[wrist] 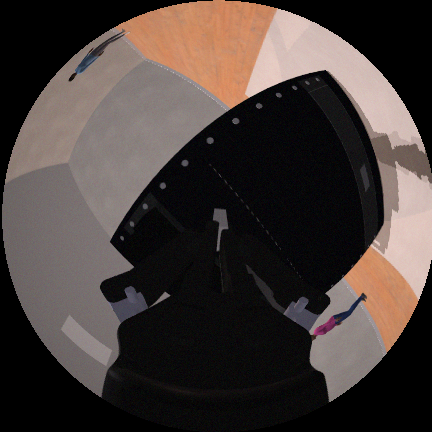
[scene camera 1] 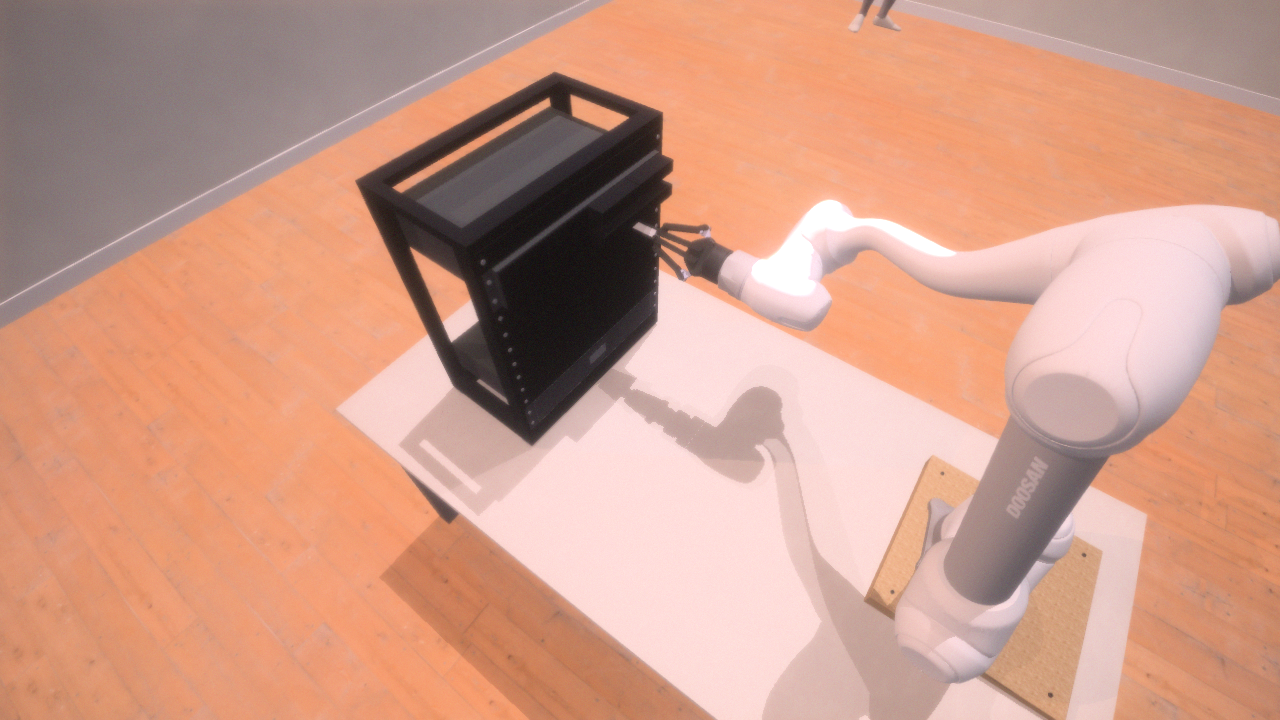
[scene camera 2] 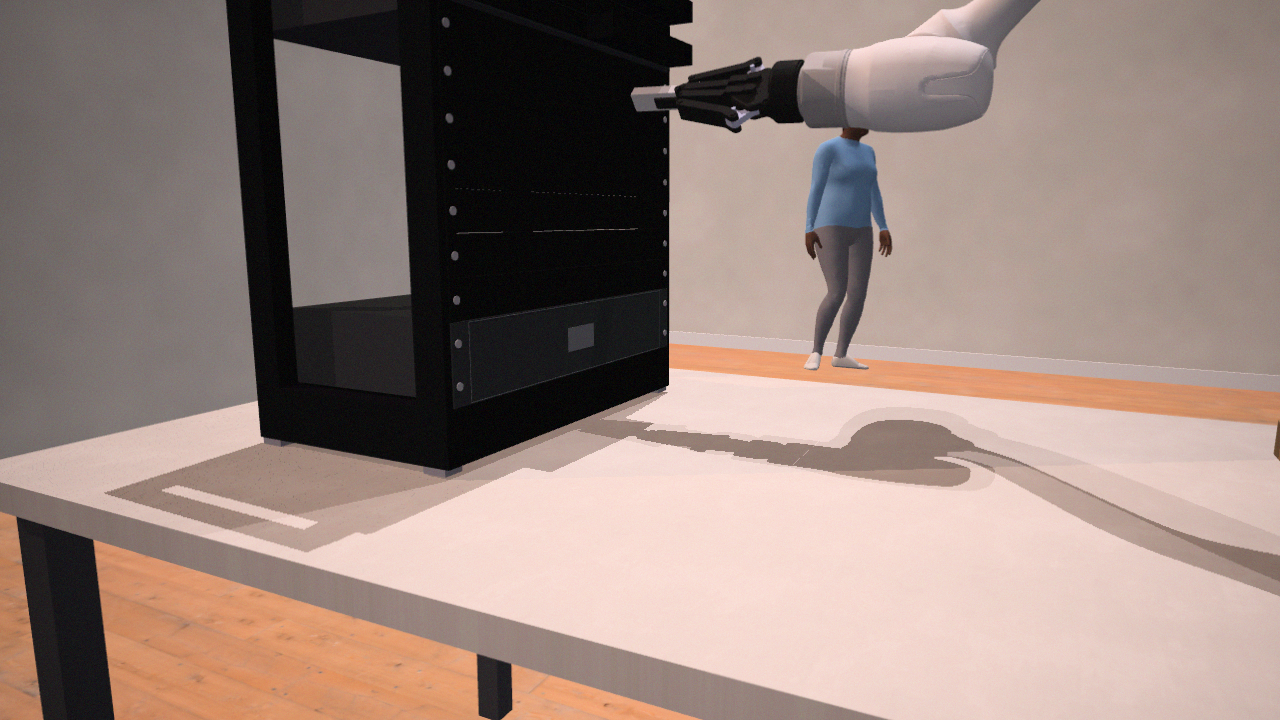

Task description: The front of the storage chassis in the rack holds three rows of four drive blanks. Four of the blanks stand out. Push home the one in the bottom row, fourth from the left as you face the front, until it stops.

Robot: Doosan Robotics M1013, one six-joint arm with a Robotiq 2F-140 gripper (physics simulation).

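Places are measured from the arm's base along level axes (x ahead, y left, z up), in metres.
Pixels of known places: gripper, fingertip midpoint: (wrist: 218, 217) (scene camera 2: 635, 99).
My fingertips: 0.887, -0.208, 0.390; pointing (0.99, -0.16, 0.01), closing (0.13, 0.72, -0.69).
Behind a point stands the place of what it marks, as x, y, z.
The black rack (scene camera 1: 563, 175) @[0.934, -0.045, 0.593] (scene camera 2: 425, 268) @[0.984, 0.177, 0.183] (wrist: 247, 113) @[0.869, -0.293, 0.263] stands on the table. Its front, with the storage chassis, is almost black in all views. Separate drive blanks, their rows and the fourth bottom-row blank cannot be made out. My gripper (scene camera 1: 643, 230) @[0.887, -0.208, 0.390] (scene camera 2: 651, 98) @[0.887, -0.208, 0.390] (wrist: 218, 217) @[0.887, -0.208, 0.390] is shut, with pale fingertips together and nothing seen between them. It points at the upper part of the rack front, near the right side as one faces it. The tips are close to the front; whether they touch a blank cannot be told.
Dark ledges (scene camera 1: 664, 166) @[0.831, -0.243, 0.525] (scene camera 2: 680, 51) @[0.832, -0.234, 0.455] jut from the rack front above the gripper. A lower panel (scene camera 1: 597, 353) @[0.913, -0.065, 0.086] (scene camera 2: 537, 353) @[0.931, 0.027, 0.077] (wrist: 357, 150) @[0.899, -0.130, 0.078] with a small grey plate is near the rack's foot. The arm's base stands on a tan board (scene camera 1: 1060, 617) @[-0.198, 0.046, -0.010] on the white table (scene camera 1: 626, 555) @[0.642, 0.309, -0.034] (scene camera 2: 716, 537) @[0.670, 0.246, -0.034].
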